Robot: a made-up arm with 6 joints.
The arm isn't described. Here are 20 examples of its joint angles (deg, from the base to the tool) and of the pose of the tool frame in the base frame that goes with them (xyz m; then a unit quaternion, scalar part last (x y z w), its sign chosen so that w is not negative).
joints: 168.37 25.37 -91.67 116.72 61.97 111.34
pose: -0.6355 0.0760 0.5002 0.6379 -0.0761 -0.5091 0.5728
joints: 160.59 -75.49 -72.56 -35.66 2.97 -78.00
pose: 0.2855 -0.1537 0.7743 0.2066 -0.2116 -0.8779 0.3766
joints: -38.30 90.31 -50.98 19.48 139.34 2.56
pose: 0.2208 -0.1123 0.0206 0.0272 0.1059 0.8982 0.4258
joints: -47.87 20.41 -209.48 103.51 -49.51 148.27
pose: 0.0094 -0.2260 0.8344 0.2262 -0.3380 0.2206 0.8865
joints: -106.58 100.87 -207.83 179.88 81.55 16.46
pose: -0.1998 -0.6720 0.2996 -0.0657 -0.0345 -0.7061 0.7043
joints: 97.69 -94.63 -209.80 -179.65 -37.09 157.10
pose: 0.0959 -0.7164 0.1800 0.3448 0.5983 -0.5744 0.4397
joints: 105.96 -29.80 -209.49 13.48 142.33 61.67
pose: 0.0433 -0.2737 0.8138 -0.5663 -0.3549 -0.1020 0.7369
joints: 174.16 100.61 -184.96 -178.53 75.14 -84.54
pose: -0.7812 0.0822 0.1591 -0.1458 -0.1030 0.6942 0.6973
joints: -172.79 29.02 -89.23 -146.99 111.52 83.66
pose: -0.6199 -0.0001 0.5702 -0.1041 -0.2440 -0.7587 0.5950
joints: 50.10 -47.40 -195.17 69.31 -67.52 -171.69
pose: -0.2118 -0.4623 0.5707 0.2889 -0.6880 0.6652 0.0257
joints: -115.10 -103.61 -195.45 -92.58 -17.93 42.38
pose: 0.4101 0.5846 -0.0066 -0.6731 0.5215 -0.0682 0.5199
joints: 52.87 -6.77 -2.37 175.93 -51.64 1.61
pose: -0.0067 -0.0263 0.4113 0.4305 -0.8265 0.1818 0.3138
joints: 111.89 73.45 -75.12 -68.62 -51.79 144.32
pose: -0.3376 0.4685 0.0259 -0.8510 -0.2843 0.4171 0.1450
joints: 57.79 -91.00 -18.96 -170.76 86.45 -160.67
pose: -0.0816 -0.1630 0.5578 0.1083 0.1213 -0.7612 0.6278
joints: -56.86 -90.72 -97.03 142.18 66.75 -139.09
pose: -0.2914 0.5261 0.6410 -0.2563 0.5364 0.7066 0.3838
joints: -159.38 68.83 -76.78 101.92 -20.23 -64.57
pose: -0.5223 -0.0640 -0.0126 -0.1550 -0.9724 -0.1344 0.1111
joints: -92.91 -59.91 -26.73 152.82 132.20 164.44
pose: 0.0729 0.0984 0.6789 -0.1169 0.3711 0.6096 0.6907
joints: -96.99 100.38 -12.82 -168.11 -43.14 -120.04
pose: 0.0113 -0.1573 0.1319 0.0111 0.4256 0.8696 0.2499
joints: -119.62 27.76 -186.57 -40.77 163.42 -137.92
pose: -0.2511 -0.2811 0.6918 -0.9771 0.1764 0.0643 0.1000
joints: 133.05 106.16 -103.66 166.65 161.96 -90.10
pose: -0.4079 0.3948 -0.1499 -0.1589 -0.0797 0.4650 0.8673
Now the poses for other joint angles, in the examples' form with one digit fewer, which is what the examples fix.
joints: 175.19 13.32 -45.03 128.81 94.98 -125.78
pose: -0.468 -0.058 0.422 0.121 -0.533 0.543 0.638
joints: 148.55 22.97 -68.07 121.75 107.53 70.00
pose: -0.525 0.182 0.473 0.453 0.104 -0.718 0.518
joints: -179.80 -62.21 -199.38 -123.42 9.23 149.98
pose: 0.716 -0.058 0.532 0.107 0.678 0.211 0.696
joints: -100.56 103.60 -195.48 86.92 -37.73 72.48
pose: -0.266 -0.641 0.101 0.593 0.346 -0.713 0.144
